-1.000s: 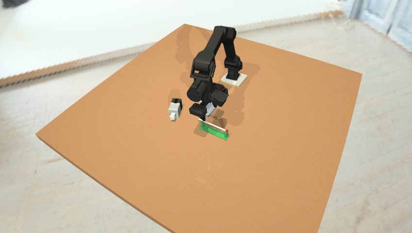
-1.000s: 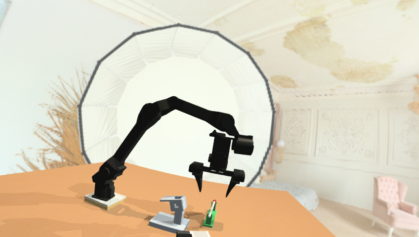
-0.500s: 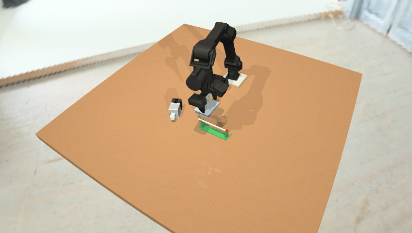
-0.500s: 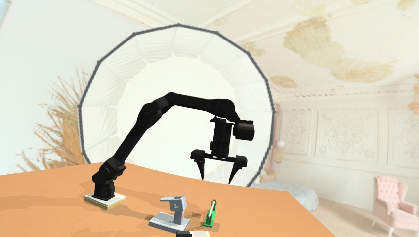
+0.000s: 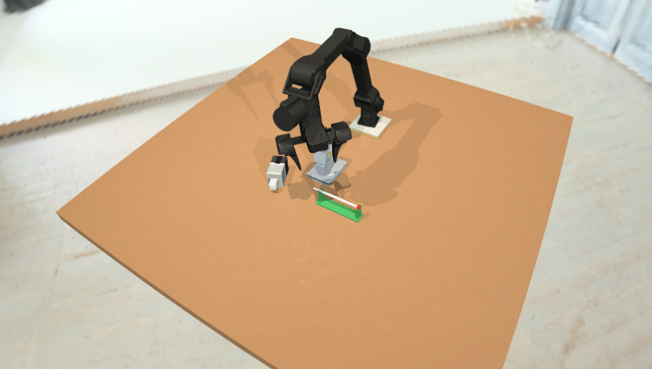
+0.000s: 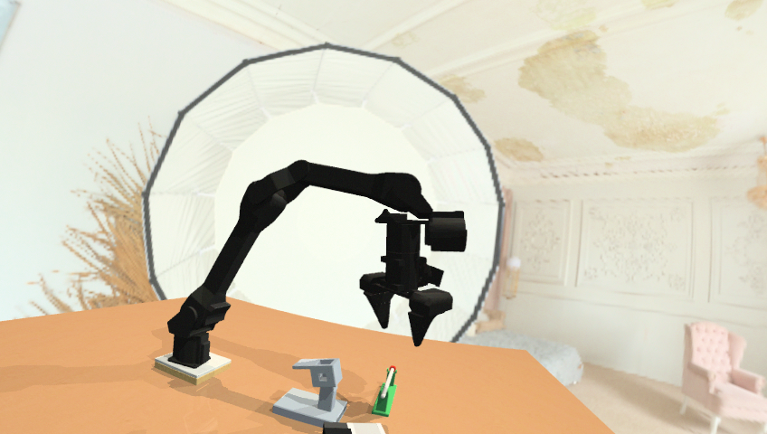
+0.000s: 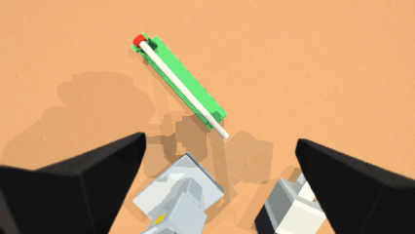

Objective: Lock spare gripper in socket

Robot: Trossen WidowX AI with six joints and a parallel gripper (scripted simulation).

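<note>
My gripper tip is now 160 mm to the left of the spare gripper, 130 mm above it and 50 mm past it. Also, from my gripper tip: green pin rest: 130 mm below, 60 mm to the left; grey mount: 130 mm behind, 100 mm below, 30 mm to the right.
</note>
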